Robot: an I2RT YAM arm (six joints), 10 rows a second.
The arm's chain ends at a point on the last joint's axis. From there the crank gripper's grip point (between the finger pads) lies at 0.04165 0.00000 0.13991 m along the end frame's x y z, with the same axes.
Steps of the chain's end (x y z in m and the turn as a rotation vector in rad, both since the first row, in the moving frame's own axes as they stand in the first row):
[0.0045 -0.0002 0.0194 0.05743 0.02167 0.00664]
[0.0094 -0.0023 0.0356 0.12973 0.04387 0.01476]
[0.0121 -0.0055 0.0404 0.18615 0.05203 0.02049]
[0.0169 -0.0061 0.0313 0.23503 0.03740 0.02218]
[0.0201 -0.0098 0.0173 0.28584 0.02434 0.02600]
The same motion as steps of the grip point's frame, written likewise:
[0.0075 -0.0079 0.0182 0.05743 0.02167 0.00664]
[0.0156 -0.0196 0.0325 0.12973 0.04387 0.01476]
[0.0195 -0.0303 0.0357 0.18615 0.05203 0.02049]
[0.0224 -0.0375 0.0259 0.23503 0.03740 0.02218]
[0.0239 -0.0480 0.0107 0.28584 0.02434 0.02600]

